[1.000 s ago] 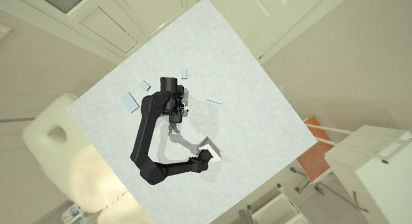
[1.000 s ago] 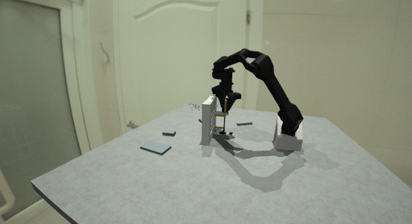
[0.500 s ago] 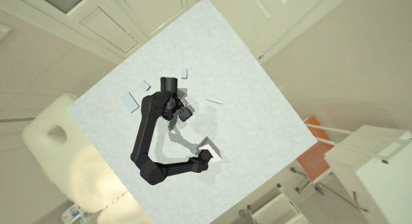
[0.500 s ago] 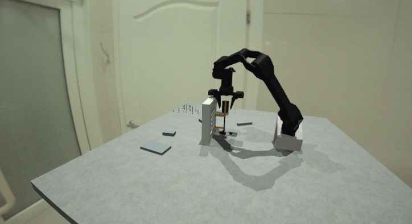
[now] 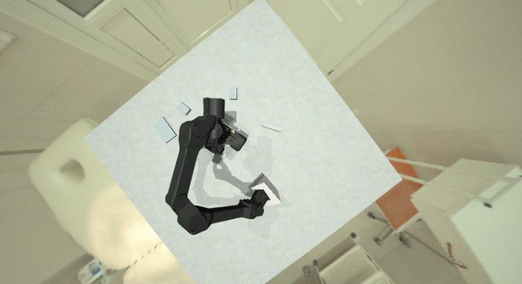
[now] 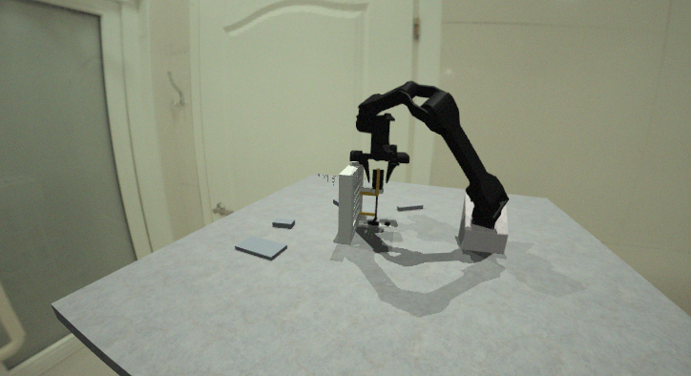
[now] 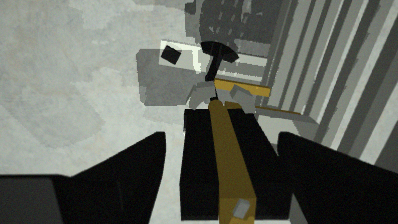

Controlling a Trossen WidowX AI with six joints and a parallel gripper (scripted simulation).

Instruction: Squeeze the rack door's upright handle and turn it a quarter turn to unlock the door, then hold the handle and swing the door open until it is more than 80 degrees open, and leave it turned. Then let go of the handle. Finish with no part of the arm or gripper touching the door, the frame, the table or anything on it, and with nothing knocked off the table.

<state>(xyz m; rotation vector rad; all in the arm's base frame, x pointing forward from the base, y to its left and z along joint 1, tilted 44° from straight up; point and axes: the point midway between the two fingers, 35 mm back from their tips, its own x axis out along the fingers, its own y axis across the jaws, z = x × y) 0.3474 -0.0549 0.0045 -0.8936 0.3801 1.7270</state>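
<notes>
My gripper tip is 20 mm above the black upright handle and 10 mm to the right of it. The rest, counted from my gripper tip: large plate: 320 mm to the left, 220 mm ahead, 140 mm below; then thin plate: 190 mm to the right, 130 mm below, 80 mm behind.
</notes>
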